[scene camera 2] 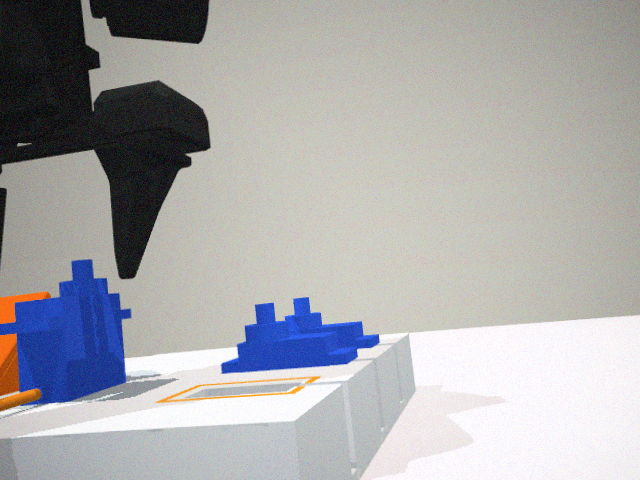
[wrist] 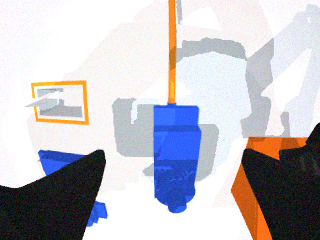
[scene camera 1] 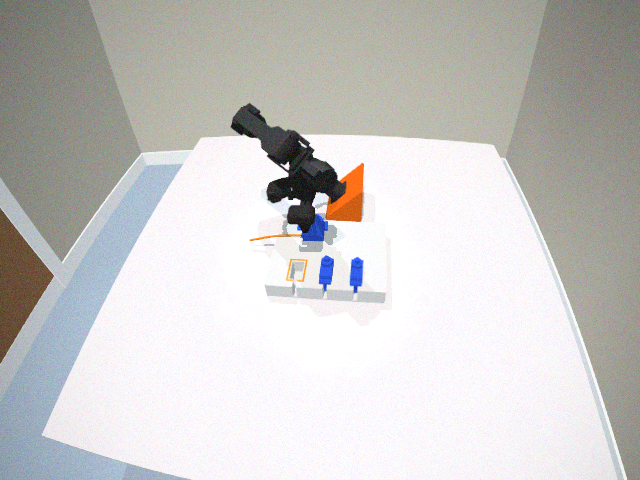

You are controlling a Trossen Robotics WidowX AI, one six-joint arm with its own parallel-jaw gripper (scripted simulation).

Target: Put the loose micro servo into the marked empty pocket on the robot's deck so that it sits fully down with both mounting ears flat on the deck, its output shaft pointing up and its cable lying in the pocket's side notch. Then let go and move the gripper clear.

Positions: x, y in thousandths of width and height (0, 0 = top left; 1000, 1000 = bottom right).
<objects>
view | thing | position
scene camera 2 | gripper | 87, 599
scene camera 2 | blue micro servo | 110, 722
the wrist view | gripper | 552, 656
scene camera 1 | gripper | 479, 459
</objects>
